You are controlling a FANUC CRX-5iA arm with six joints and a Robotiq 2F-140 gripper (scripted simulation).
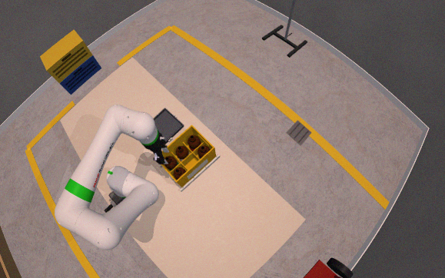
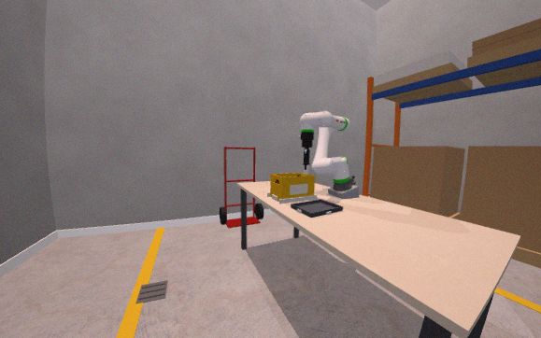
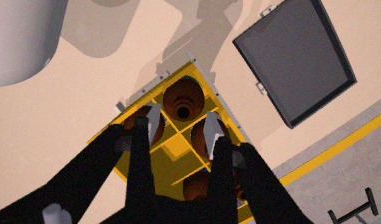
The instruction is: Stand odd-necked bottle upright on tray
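Now: the brown bottle 13 cm below my hand, 9 cm ahead of it and 1 cm to the right of it. The rest, counted from my hand: yellow crate (13 cm below, 8 cm ahead, 5 cm to the right); dark tray (23 cm to the left, 20 cm below, 12 cm ahead).
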